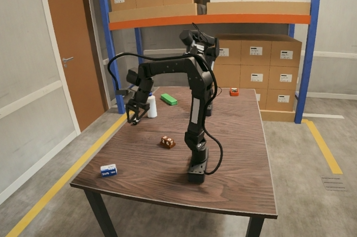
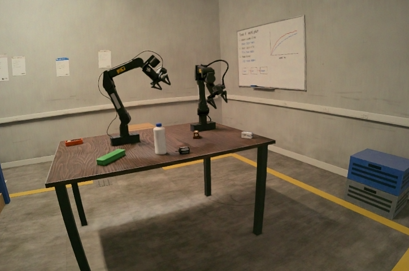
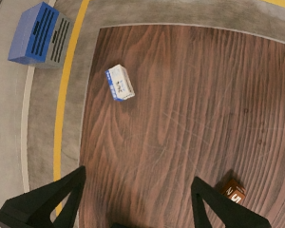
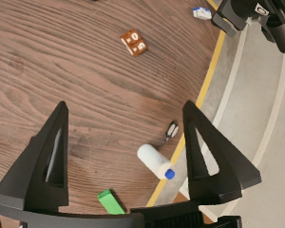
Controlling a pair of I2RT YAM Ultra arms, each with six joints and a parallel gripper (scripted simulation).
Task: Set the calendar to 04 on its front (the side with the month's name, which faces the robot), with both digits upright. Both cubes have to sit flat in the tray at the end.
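The brown calendar tray lies 110 mm behind my left hand, 140 mm to the right of it and 220 mm below it. The rest, counted from my left hand: black item (160 mm ahead, 380 mm to the right, 210 mm below).
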